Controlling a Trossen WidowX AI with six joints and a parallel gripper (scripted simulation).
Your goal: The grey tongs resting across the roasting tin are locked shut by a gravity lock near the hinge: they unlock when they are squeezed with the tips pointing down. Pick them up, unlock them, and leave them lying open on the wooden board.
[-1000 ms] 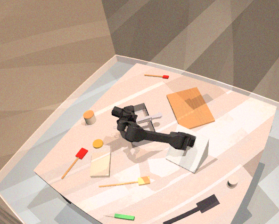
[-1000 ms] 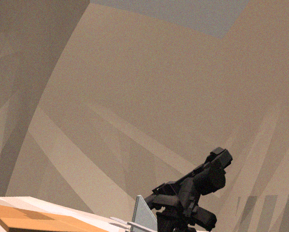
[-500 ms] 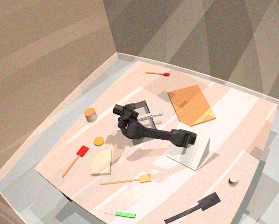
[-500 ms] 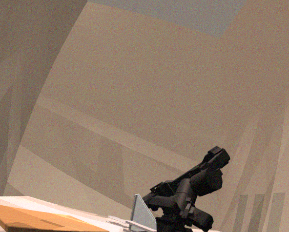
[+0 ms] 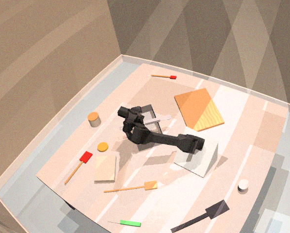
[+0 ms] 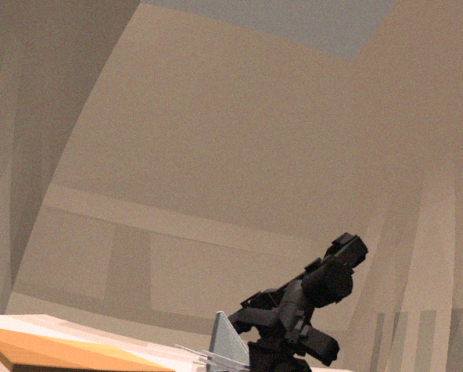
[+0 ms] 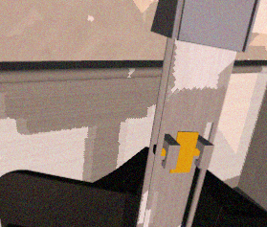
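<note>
My gripper tip is 2 cm past the grey roasting tin, 2 cm to the left of it and 1 cm above it. The rest, counted from my gripper tip: wooden block (1 cm behind, 35 cm to the left, 3 cm below); then yellow lock piece (1 cm ahead, 3 cm to the left, 3 cm above); then orange disc (13 cm ahead, 23 cm to the left, 3 cm below).
</note>
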